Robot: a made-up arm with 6 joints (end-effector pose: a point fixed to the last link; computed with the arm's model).
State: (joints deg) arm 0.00 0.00 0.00 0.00 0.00 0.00
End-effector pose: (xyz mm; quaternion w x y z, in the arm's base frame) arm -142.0 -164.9 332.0 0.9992 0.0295 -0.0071 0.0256
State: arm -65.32 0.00 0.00 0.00 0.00 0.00
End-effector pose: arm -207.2 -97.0 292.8 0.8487 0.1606 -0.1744 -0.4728
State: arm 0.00 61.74 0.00 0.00 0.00 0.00
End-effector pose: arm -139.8 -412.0 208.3 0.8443 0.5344 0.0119 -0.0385
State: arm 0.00 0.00 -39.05 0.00 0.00 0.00
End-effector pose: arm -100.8 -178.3 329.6 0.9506 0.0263 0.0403 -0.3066
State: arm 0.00 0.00 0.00 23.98 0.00 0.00
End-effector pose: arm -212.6 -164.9 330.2 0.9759 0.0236 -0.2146 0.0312
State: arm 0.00 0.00 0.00 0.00 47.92 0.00
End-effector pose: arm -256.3 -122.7 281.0 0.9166 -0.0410 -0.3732 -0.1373
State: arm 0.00 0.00 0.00 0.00 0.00 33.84
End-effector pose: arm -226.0 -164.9 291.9 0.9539 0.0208 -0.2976 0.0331
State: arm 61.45 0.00 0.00 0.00 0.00 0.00
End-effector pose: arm -52.1 -134.0 348.6 0.8519 -0.1031 0.1533 0.4901
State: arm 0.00 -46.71 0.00 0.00 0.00 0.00
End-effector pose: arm -164.9 23.5 234.2 0.9277 -0.3662 -0.0204 0.0703
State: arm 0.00 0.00 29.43 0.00 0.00 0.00
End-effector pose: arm -173.7 -173.9 330.5 0.9597 0.0298 -0.0426 0.2762
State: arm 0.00 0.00 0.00 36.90 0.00 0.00
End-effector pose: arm -248.5 -164.9 317.2 0.9456 0.0199 -0.3230 0.0337
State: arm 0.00 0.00 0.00 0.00 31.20 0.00
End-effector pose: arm -223.0 -141.2 309.0 0.9647 -0.0166 -0.2497 -0.0817
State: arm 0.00 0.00 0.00 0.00 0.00 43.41
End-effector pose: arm -244.1 -164.9 272.3 0.9257 0.0179 -0.3762 0.0348
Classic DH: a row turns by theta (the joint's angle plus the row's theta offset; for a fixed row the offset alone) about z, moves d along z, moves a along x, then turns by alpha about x. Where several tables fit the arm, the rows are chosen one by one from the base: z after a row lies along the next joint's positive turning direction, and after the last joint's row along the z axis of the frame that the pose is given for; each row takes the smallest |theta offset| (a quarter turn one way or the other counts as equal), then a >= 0, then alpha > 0; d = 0 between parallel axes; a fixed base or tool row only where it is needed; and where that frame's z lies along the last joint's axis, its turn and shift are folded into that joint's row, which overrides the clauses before.
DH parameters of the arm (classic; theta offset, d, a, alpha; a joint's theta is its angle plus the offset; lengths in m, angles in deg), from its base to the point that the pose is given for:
base (fixed): 43.66 0.25 -0.1372 -22.61
joint 1: 54.28 -0.2235 -0.0218 110.26
joint 2: 28.13 -0.1041 -0.0001 -96.68
joint 3: 87.42 0.1046 0.0321 -80.22
joint 4: -18.35 -0.038 -0.0367 -26.52
joint 5: 0 -0.0582 -0.0126 26.52
joint 6: 19.2 0.0436 0.022 86.59
tool (fixed): -177.08 0.1586 0 0

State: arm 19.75 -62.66 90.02 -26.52 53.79 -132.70
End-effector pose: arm -172.4 -66.1 -5.2 0.2520 -0.8261 0.5038 0.0159
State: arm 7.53 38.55 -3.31 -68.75 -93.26 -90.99
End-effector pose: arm -280.0 -83.7 149.4 0.5651 0.0853 -0.6364 -0.5180
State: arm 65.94 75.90 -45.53 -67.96 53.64 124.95
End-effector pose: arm -80.2 -241.1 253.1 0.9636 -0.0173 -0.2594 0.0621
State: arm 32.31 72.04 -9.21 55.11 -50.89 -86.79
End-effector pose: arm 138.2 -277.7 164.8 0.5094 0.2734 0.6816 0.4487
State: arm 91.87 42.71 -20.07 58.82 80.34 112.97
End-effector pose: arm 62.8 -109.6 77.3 0.0153 0.0435 -0.9778 -0.2045
